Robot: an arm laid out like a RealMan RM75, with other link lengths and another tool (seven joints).
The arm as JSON. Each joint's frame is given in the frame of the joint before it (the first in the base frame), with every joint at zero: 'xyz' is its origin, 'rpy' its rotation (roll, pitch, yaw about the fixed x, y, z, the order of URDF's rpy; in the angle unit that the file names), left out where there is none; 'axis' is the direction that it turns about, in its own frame. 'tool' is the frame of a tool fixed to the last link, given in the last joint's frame.
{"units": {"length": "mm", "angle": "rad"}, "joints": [
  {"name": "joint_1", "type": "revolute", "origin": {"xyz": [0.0, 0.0, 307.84]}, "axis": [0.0, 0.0, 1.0]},
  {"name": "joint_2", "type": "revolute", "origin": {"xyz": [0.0, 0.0, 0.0]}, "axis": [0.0, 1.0, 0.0]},
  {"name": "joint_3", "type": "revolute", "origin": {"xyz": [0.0, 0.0, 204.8]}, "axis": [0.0, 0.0, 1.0]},
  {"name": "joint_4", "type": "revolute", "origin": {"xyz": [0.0, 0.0, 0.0]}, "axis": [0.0, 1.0, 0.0]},
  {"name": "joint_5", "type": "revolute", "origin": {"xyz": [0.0, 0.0, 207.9]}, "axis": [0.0, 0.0, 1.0]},
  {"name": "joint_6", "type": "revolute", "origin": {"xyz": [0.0, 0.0, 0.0]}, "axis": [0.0, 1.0, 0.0]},
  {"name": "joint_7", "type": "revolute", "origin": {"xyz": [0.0, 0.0, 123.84]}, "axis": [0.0, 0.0, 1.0]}
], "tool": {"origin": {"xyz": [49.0, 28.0, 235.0], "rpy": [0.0, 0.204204, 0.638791]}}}
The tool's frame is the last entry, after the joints.
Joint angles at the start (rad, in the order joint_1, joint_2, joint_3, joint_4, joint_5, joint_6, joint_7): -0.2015 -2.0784 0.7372 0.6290 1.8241 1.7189 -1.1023
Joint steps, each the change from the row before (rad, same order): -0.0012 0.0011 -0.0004 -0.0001 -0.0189 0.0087 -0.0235; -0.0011 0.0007 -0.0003 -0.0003 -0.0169 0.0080 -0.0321; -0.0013 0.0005 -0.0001 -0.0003 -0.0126 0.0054 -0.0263; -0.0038 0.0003 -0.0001 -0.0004 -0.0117 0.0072 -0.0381; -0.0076 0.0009 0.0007 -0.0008 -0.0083 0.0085 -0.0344; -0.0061 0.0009 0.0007 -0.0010 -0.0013 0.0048 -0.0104; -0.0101 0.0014 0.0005 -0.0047 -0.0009 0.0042 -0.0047; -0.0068 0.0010 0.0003 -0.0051 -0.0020 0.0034 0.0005; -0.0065 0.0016 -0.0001 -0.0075 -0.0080 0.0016 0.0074
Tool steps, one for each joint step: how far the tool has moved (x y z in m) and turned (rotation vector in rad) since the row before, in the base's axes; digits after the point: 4 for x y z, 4 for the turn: 0.0046 0.0031 0.0063 0.0006 -0.0255 0.0114; 0.0042 0.0031 0.0059 -0.0056 -0.0282 0.0180; 0.0030 0.0026 0.0044 -0.0056 -0.0218 0.0147; 0.0040 0.0027 0.0046 -0.0137 -0.0279 0.0193; 0.0049 0.0017 0.0036 -0.0163 -0.0245 0.0114; 0.0029 0.0000 0.0009 -0.0076 -0.0078 -0.0017; 0.0037 0.0000 0.0004 -0.0061 -0.0066 -0.0071; 0.0028 -0.0002 0.0005 -0.0021 -0.0052 -0.0066; 0.0029 0.0009 0.0018 0.0068 -0.0059 -0.0082
